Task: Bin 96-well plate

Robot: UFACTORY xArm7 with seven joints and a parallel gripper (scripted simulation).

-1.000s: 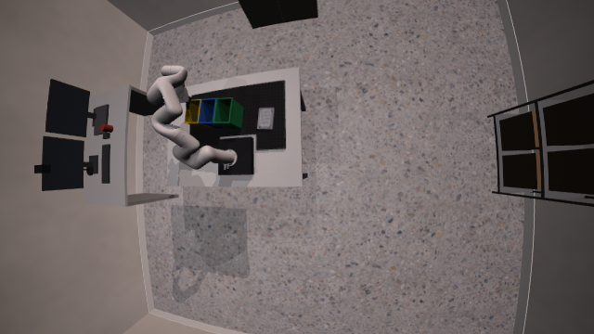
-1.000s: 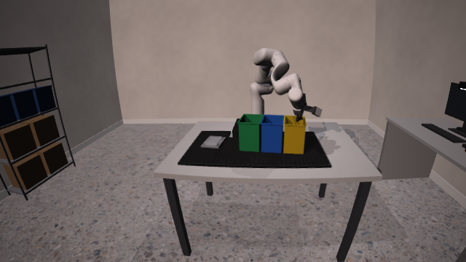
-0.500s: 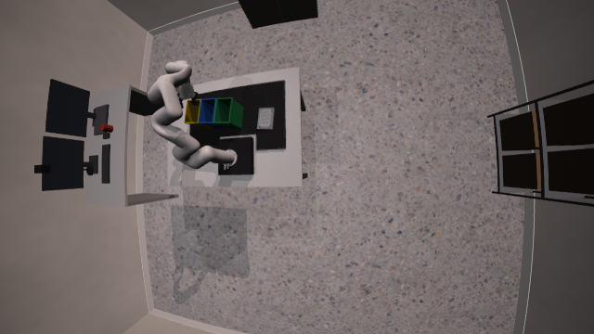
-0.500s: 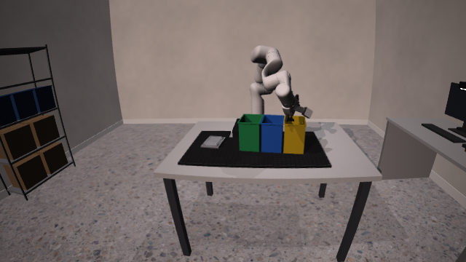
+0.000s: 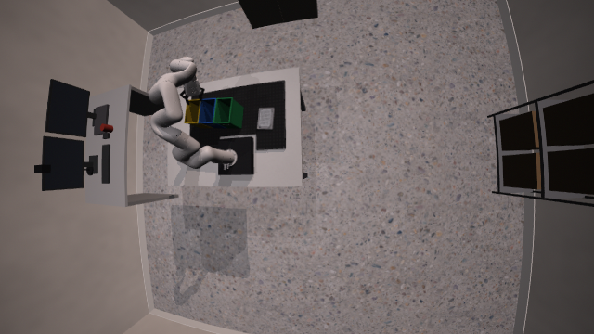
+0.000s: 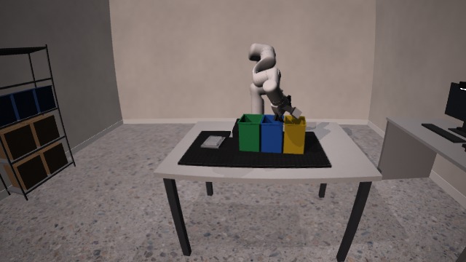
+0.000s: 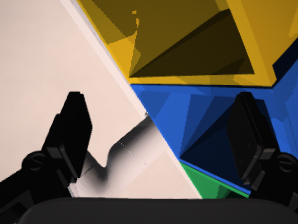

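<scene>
Now: the 96-well plate 4 cm behind my hand, 46 cm to the right of it and 21 cm below it. From my hand the other things lie so: green bin 4 cm behind, 21 cm to the right, 14 cm below; blue bin 5 cm behind, 8 cm to the right, 14 cm below; yellow bin 6 cm behind, 5 cm to the left, 14 cm below.
</scene>
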